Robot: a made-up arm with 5 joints.
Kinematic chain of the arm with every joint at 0, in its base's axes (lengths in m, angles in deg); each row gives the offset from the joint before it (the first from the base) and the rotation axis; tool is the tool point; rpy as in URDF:
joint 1: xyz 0 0 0.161 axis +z
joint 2: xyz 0 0 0 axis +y
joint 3: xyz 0.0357 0 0.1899 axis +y
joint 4: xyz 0.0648 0 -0.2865 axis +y
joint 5: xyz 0.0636 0 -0.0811 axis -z
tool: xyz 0 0 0 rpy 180 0 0
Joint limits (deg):
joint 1: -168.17..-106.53
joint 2: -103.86..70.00
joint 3: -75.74..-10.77
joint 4: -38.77..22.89
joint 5: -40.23..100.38
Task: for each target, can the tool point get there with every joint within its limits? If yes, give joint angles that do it. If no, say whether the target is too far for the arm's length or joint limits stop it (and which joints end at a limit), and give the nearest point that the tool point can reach.
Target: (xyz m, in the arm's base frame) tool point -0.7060 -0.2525 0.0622
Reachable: no: too far | nearest point -0.4475 -0.1601 0.0984 | short by 0.277 m
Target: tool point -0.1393 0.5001 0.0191
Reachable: no: joint limits stop it (at a limit: joint 1, joint 2, joint 3, joint 4) | nearest point 0.0267 0.0901 -0.0840 | short by 0.454 m
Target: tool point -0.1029 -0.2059 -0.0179
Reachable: yes | joints -116.56 10.17 -17.67 10.10 21.87
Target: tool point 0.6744 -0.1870 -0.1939
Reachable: no: too far | nearest point 0.0920 0.0193 -0.0840 | short by 0.628 m
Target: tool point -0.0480 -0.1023 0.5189
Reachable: yes | joints -115.14 -74.53 -43.79 15.58 62.25
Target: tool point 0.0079 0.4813 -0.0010
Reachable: no: joint limits stop it (at a limit: joint 1, joint 2, joint 3, joint 4) | nearest point 0.0267 0.0901 -0.0840 | short by 0.400 m
